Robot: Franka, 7 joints.
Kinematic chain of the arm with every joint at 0, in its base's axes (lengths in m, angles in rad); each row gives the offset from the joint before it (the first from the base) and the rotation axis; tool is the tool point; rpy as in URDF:
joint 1: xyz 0 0 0.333 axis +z
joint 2: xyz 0 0 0 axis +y
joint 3: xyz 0 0 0.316 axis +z
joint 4: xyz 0.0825 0 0 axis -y
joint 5: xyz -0.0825 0 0.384 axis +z
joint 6: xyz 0 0 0 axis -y
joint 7: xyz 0.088 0 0 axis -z
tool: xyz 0 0 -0.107 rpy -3.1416 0 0
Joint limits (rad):
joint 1: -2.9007..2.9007
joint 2: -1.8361..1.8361
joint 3: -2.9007..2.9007
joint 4: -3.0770..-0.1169
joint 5: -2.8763..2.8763
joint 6: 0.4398..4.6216
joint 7: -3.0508..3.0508
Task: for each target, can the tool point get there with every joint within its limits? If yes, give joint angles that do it. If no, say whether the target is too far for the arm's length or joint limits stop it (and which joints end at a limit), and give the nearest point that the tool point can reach.
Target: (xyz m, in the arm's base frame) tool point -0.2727 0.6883 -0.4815
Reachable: no: too far | nearest point -0.2167 0.5469 -0.2645 | short by 0.265 m
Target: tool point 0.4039 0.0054 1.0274
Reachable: yes | joints 1.1562 -0.2720 -0.7588 -1.0690 2.1046 2.6834 -0.0765
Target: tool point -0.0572 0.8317 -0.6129
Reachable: no: too far | nearest point -0.0404 0.5873 -0.2642 | short by 0.426 m
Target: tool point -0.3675 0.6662 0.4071
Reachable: yes | joints -0.4548 -0.9171 2.1803 -1.1682 0.2108 2.0212 1.9702
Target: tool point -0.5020 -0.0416 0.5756
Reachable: yes | joints -2.1915 -0.3590 -0.9077 -2.2963 2.3547 1.6425 0.2734
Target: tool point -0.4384 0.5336 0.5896
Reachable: yes | joints 1.3988 1.3813 2.0503 -1.3518 1.6925 3.1975 1.4787
